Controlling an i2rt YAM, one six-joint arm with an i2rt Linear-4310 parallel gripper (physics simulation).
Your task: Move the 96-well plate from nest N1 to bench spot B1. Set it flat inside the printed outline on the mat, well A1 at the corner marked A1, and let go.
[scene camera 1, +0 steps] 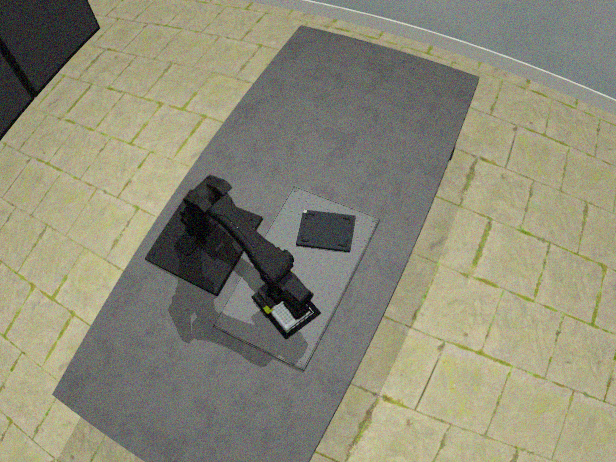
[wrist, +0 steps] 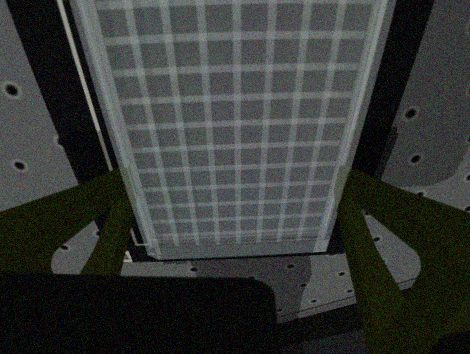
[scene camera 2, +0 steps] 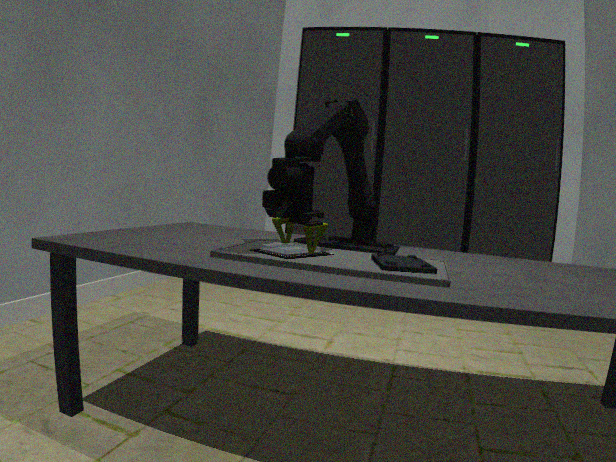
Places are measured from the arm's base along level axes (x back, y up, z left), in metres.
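Pixels of known places: gripper, fingertip midpoint: [wrist: 235, 178] [scene camera 2: 298, 250]; arm's base, origin of the base link: [scene camera 1: 201, 229] [scene camera 2: 360, 243].
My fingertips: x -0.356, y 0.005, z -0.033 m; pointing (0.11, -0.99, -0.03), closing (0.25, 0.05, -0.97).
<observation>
For each thing: its top centre in the pictures, then the offset to it from my fingertips. "pt": a spot on its surface instead. Level surfaces: height alone.
- pale 96-well plate, middle of its top: [wrist: 237, 147] [scene camera 2: 291, 245] [scene camera 1: 284, 304] dx -0.023, dy +0.012, dz -0.006 m
- black mat, its level: dy -0.002 m
- printed white outline, surface spot: [wrist: 84, 80] pt dx -0.054, dy -0.002, dz +0.038 m
- Nest N1, middle of its top: [scene camera 2: 402, 258] [scene camera 1: 326, 228] dx +0.026, dy +0.014, dz +0.257 m
- grey perforated board, middle of its top: [scene camera 2: 338, 256] [scene camera 1: 298, 271] dx +0.013, dy -0.004, dz +0.102 m
- table, its level: dy -0.017 m
The pale 96-well plate [scene camera 1: 283, 317] [scene camera 2: 279, 246] [wrist: 235, 132] looks level, low over the black mat [scene camera 1: 288, 333] [wrist: 56, 75]. My gripper [scene camera 2: 299, 247] [wrist: 235, 178] is shut on it, a yellow finger against each long side near one end. Part of the printed white outline [wrist: 84, 80] shows along the plate's left side in the wrist view. Its right side is hidden. An A1 mark is barely seen near the lower left corner. I cannot tell whether the plate touches the mat. Nest N1 [scene camera 1: 326, 231] [scene camera 2: 404, 263] is dark and holds no plate.
The mat and nest stand on a grey perforated board [scene camera 1: 325, 280] [scene camera 2: 350, 265] on the table [scene camera 1: 350, 110] [scene camera 2: 525, 290]. The arm's black base plate [scene camera 1: 170, 250] lies beside the board. Dark cabinets [scene camera 2: 430, 140] stand behind the table.
</observation>
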